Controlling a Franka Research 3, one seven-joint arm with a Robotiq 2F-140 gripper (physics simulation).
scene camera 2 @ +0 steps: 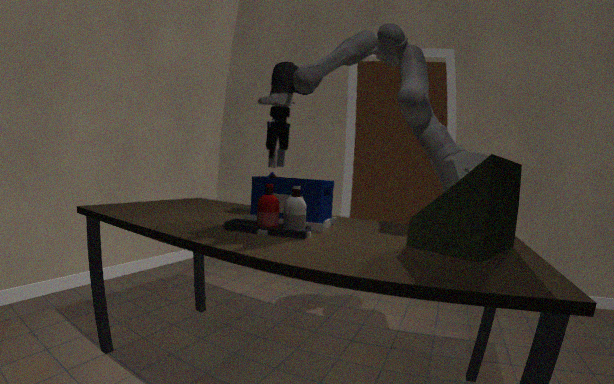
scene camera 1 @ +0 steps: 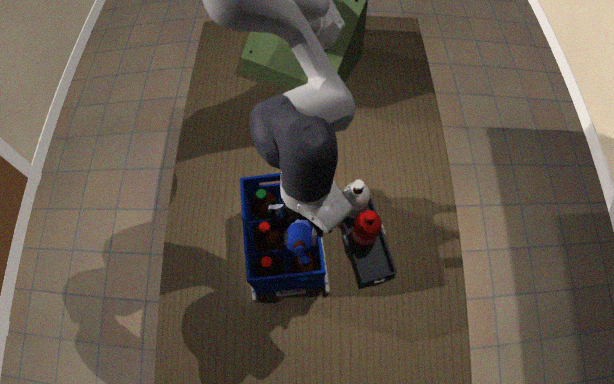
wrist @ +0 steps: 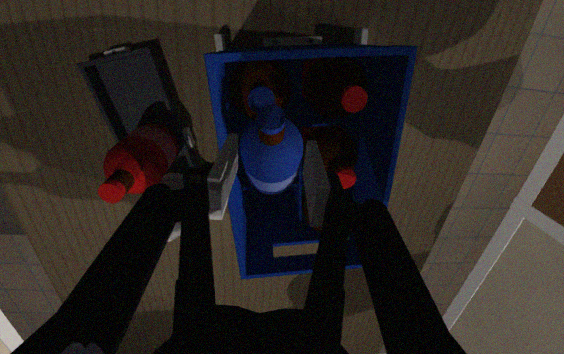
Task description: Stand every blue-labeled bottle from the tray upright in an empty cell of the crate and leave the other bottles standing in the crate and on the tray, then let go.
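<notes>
A blue bottle (scene camera 1: pixel 299 234) (wrist: pixel 271 150) is in the crate (scene camera 1: pixel 285 278) (wrist: pixel 241 245) (scene camera 2: pixel 318 186), around the middle cell on the tray side. It is tilted, its neck towards the corner cell with a blue-capped brown bottle (wrist: pixel 261 97); what its base rests on is hidden. My gripper (scene camera 2: pixel 276 165) (wrist: pixel 271 153) is partly open and empty above the crate; its fingers flank the bottle in the wrist view but hang above the rim. A red bottle (scene camera 1: pixel 367 229) (scene camera 2: pixel 269 212) (wrist: pixel 140 157) and a white bottle (scene camera 1: pixel 358 196) (scene camera 2: pixel 295 212) stand on the tray (scene camera 1: pixel 373 265) (wrist: pixel 132 82).
Brown bottles with a green cap (scene camera 1: pixel 261 193) and red caps (scene camera 1: pixel 264 226) (scene camera 1: pixel 266 261) (wrist: pixel 354 99) fill the crate's far-side column. In the wrist view, a dark cell (wrist: pixel 270 215) lies between the blue bottle and the handle end. The green arm base (scene camera 1: pixel 272 57) (scene camera 2: pixel 467 215) stands behind.
</notes>
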